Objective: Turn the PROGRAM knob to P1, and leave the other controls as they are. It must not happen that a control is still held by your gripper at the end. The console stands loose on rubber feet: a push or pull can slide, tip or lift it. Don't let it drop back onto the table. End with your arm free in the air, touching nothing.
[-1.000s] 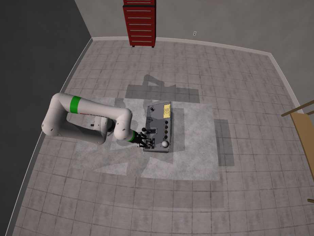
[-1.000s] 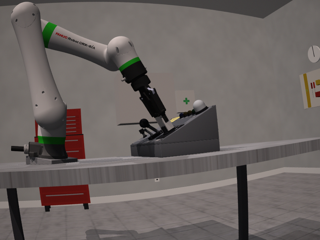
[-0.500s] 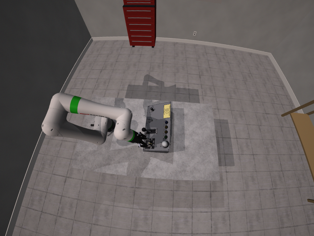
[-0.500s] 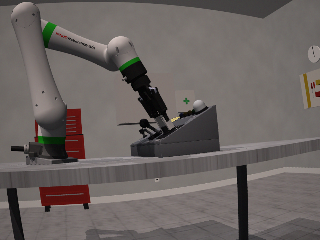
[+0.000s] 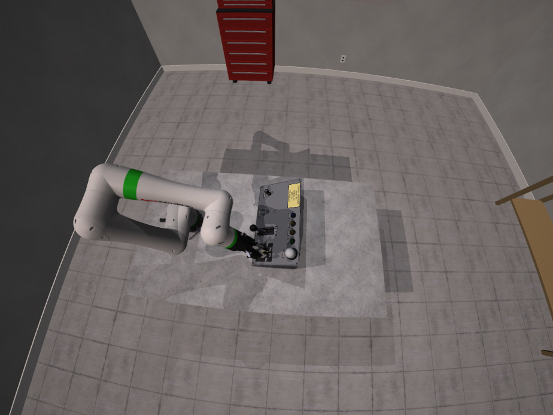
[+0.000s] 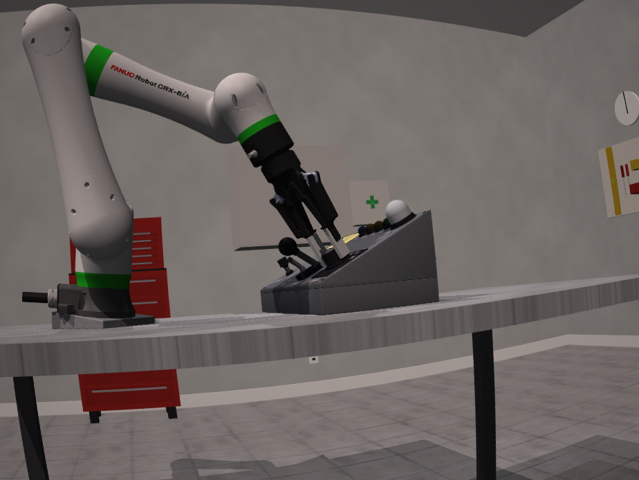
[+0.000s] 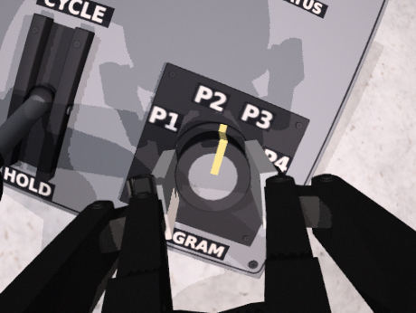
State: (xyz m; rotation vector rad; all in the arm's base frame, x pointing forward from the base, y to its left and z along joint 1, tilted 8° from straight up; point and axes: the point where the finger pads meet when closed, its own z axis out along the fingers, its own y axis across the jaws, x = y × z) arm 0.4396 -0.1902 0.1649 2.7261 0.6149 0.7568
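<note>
My hand is 10 mm past the cycle lever, 120 mm to the right of it and 10 mm above it. The rest, counted from my hand: grey sloped console: 60 mm ahead, 180 mm to the left, 40 mm below; check toggle: 20 mm ahead, 240 mm to the left, 20 mm below; mode knob: 30 mm ahead, 360 mm to the left, 10 mm below.
</note>
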